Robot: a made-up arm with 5 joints.
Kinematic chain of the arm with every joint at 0, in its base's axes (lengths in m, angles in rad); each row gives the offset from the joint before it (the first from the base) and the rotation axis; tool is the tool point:
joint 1: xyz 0 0 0.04 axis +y
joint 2: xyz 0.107 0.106 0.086 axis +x
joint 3: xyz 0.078 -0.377 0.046 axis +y
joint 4: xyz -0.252 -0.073 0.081 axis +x
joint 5: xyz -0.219 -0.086 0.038 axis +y
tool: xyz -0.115 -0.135 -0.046
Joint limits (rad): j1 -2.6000..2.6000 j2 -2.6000..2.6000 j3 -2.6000..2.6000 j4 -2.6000..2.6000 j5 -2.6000..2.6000
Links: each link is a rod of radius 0.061 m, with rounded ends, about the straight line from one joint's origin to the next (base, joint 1, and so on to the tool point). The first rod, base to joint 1, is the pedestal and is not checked.
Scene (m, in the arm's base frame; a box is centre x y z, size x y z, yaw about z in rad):
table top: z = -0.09
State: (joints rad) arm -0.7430 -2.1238 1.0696 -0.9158 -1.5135
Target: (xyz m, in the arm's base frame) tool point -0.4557 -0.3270 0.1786
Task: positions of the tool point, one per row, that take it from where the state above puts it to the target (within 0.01 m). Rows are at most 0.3 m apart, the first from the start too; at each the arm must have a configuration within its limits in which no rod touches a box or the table.
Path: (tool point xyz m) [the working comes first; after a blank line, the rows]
Joints at the target: -0.5958 -0.4870 -0.6555 -1.4917 -1.9884
Straight joint move there: clear.

1: -0.3295 0.7665 0.4867
2: -0.4924 0.5700 0.5350
3: -0.5941 0.3242 0.5372
4: -0.6208 0.0643 0.4776
5: -0.5710 -0.1666 0.3537
6: -0.4557 -0.3270 0.1786

